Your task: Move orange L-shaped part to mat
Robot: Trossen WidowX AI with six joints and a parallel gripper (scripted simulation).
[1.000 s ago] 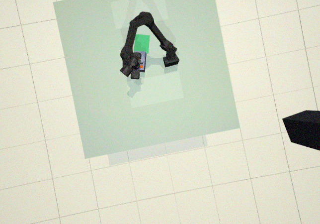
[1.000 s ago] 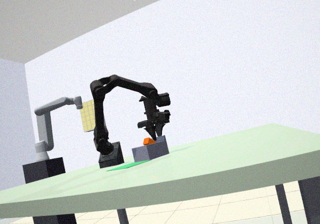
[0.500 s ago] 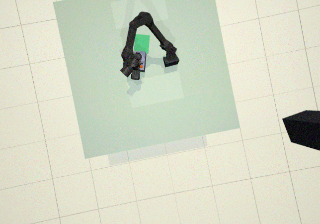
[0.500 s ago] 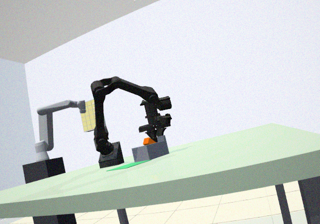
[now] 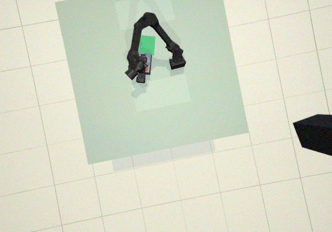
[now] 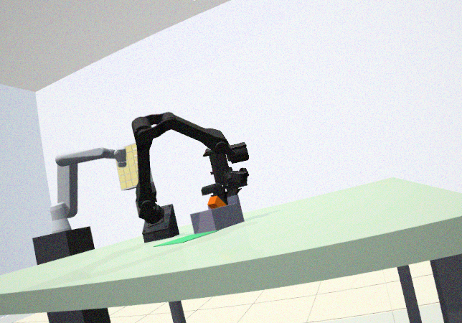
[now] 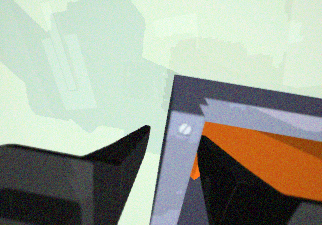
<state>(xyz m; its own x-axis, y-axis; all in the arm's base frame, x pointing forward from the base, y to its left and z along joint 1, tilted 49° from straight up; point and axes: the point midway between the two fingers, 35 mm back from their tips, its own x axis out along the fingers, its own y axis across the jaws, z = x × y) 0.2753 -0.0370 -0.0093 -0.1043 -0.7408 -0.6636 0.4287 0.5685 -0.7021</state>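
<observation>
Right now my gripper tip is 40 mm to the left of the orange L-shaped part and 20 mm past it. From my gripper tip the other things lie so: green mat 200 mm to the right, 100 mm behind, 50 mm below.
</observation>
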